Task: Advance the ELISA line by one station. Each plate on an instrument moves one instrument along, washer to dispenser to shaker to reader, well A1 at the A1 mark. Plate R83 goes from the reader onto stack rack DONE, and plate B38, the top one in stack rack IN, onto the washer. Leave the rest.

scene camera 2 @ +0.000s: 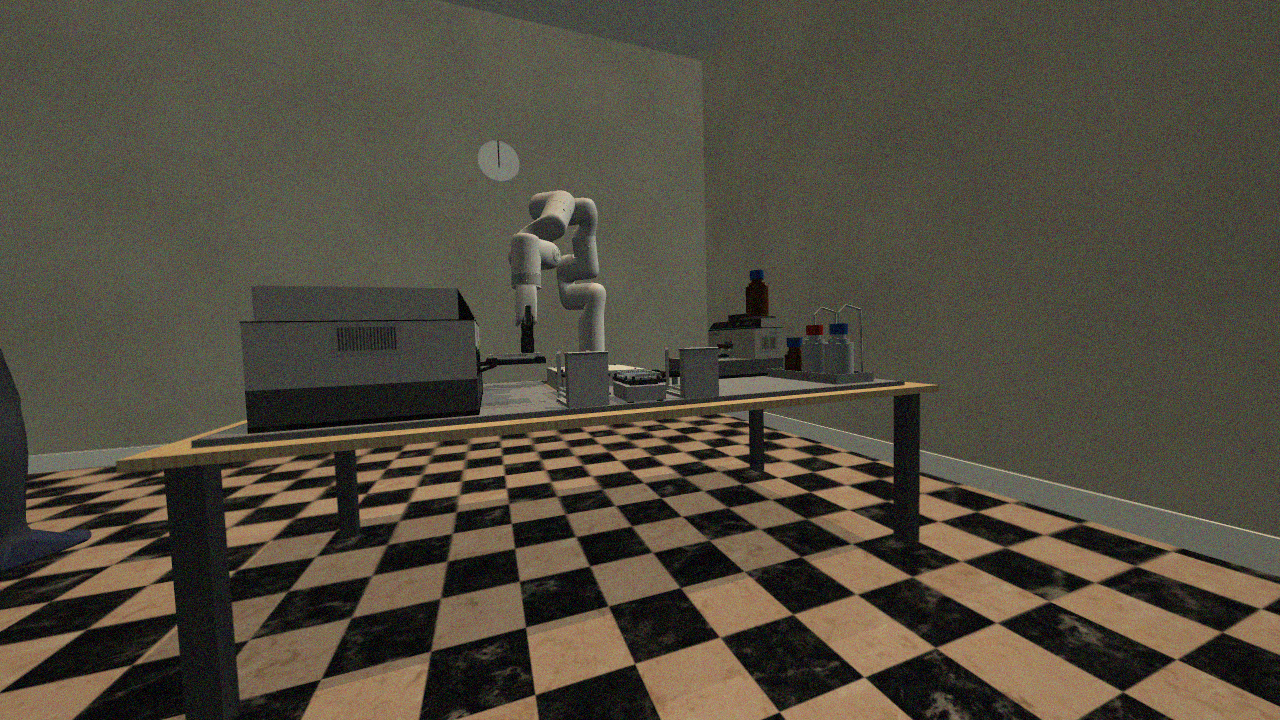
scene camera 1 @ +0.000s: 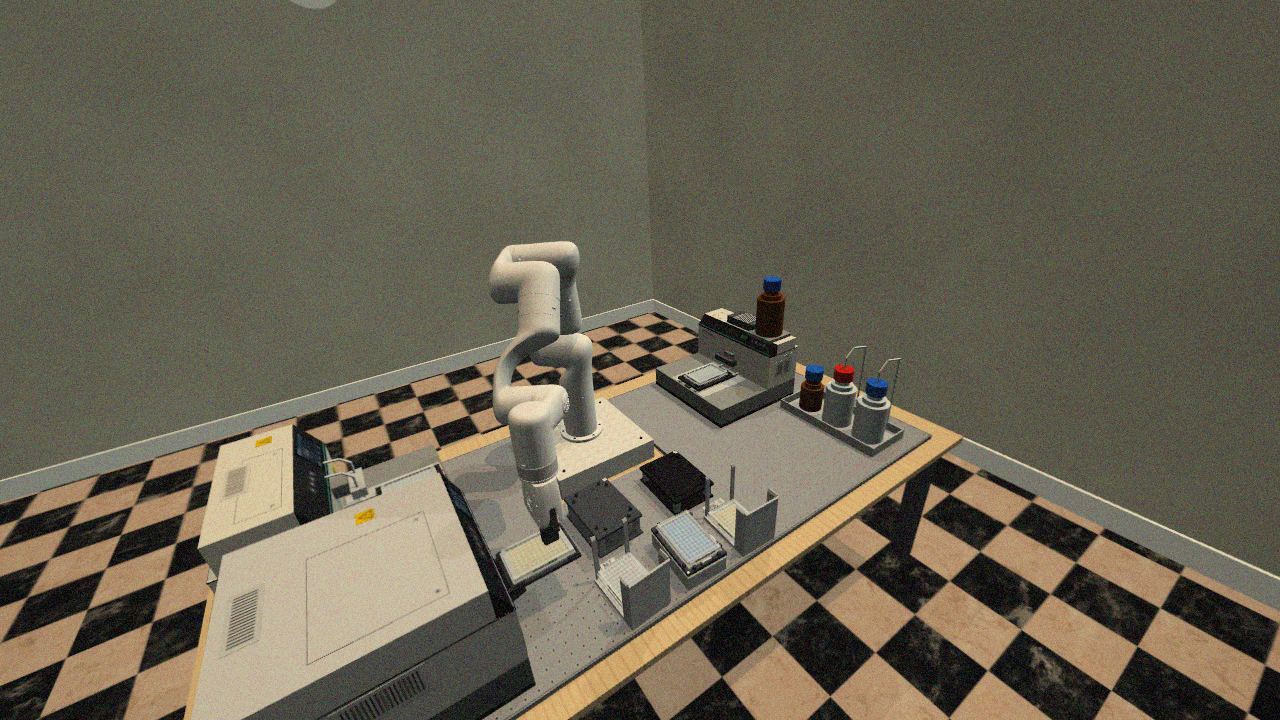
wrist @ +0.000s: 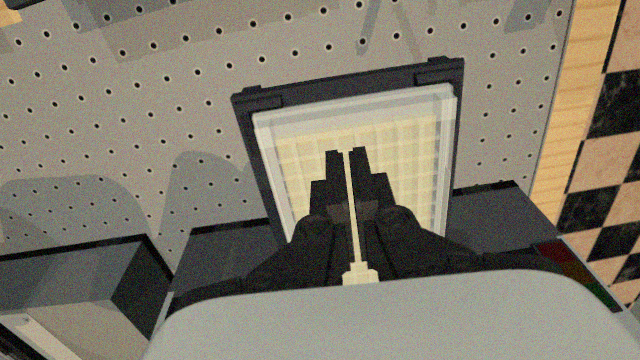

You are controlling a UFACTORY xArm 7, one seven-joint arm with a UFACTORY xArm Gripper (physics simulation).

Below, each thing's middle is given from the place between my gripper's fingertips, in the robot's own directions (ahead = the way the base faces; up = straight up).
Now: hand 3 cm to the left of the pale yellow well plate (scene camera 1: 528, 557) and 1 cm above it. From my hand the other things lie so: shaker (scene camera 1: 711, 566) 24 cm to the left, 16 cm ahead, 9 cm below; dark plate holder (scene camera 1: 513, 588) 5 cm to the right, 2 cm below; blue-tinted plate (scene camera 1: 683, 533) 24 cm to the left, 16 cm ahead, 6 cm below.
